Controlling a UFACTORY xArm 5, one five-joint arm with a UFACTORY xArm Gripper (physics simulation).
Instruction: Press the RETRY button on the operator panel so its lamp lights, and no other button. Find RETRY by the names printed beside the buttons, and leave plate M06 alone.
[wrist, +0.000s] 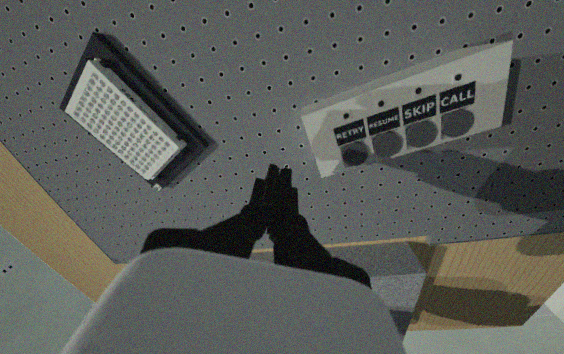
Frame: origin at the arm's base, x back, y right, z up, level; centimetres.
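Seen in the pictures: gripper, fingertip midpoint: (275, 180).
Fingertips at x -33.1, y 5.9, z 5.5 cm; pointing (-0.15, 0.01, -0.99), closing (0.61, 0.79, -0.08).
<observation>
Offsets run from my fingertips to a thing's top centre. "spot": to the spot under its first point. Level surfaces: height alone.
The white operator panel {spot: dx -1.1, dy +18.1, dz -5.3 cm} (487, 75) is at the right of the wrist view, with four printed names. RETRY is the leftmost name, with its round RETRY button {dx +2.3, dy +6.9, dz -5.0 cm} (355, 153) just below it in the picture. That button looks darker than its neighbours. The small RETRY lamp {dx -1.6, dy +6.8, dz -5.3 cm} (346, 115) on the name's other side is dark. My gripper (275, 180) is shut and empty, its tips left of and below the RETRY button in the picture, apart from the panel. A white well plate {dx -8.7, dy -18.2, dz -8.0 cm} (125, 120) sits in a dark holder {spot: dx -2.6, dy -10.9, dz -9.4 cm} (200, 150) at the left; no name is readable on it.
The RESUME button {spot: dx +2.2, dy +9.9, dz -5.0 cm} (388, 144), SKIP button {spot: dx +2.1, dy +12.8, dz -5.0 cm} (421, 133) and CALL button {spot: dx +2.1, dy +15.8, dz -5.0 cm} (457, 123) run rightwards from RETRY. The perforated grey surface {dz -10.6 cm} (240, 95) has wooden edging (45, 220). A speckled grey block (395, 290) is at the lower right. Shadows fall right of and below the panel.
</observation>
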